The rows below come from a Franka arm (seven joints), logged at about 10 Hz.
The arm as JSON. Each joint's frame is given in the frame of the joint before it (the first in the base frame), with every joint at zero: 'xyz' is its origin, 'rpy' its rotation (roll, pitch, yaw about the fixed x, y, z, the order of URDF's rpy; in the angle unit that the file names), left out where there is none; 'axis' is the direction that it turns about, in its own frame. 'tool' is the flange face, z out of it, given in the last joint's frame.
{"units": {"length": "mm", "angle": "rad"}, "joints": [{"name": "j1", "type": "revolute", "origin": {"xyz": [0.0, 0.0, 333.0]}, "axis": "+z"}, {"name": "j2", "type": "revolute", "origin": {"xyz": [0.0, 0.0, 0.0], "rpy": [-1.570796, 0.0, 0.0]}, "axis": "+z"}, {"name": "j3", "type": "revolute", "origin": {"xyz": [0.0, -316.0, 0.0], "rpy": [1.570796, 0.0, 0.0]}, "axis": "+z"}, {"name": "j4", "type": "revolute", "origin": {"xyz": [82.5, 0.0, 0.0], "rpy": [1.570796, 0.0, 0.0]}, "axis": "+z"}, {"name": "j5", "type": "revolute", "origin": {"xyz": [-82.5, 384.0, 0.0], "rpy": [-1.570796, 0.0, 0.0]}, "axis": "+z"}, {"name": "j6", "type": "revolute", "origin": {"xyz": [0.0, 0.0, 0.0], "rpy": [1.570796, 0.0, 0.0]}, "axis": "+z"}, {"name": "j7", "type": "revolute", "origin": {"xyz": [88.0, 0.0, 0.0], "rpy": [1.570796, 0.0, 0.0]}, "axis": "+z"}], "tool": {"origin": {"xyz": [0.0, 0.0, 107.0]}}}
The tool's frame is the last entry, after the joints.
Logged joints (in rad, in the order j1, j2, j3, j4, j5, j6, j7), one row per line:
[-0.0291, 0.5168, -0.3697, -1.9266, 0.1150, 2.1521, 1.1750]
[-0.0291, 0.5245, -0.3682, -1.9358, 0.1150, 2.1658, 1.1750]
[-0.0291, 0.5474, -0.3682, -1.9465, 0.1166, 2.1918, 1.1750]
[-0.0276, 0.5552, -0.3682, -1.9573, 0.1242, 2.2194, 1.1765]
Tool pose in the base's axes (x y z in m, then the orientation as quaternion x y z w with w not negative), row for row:
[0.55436, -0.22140, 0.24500, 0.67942, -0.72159, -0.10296, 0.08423]
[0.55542, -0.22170, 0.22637, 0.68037, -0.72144, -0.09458, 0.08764]
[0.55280, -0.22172, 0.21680, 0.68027, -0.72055, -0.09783, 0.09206]
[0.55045, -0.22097, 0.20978, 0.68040, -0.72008, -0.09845, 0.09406]
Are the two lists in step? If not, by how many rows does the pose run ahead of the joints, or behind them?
The pose runs 2 rows behind the joints: the pose in row i belongs to the joints in row i - 2.
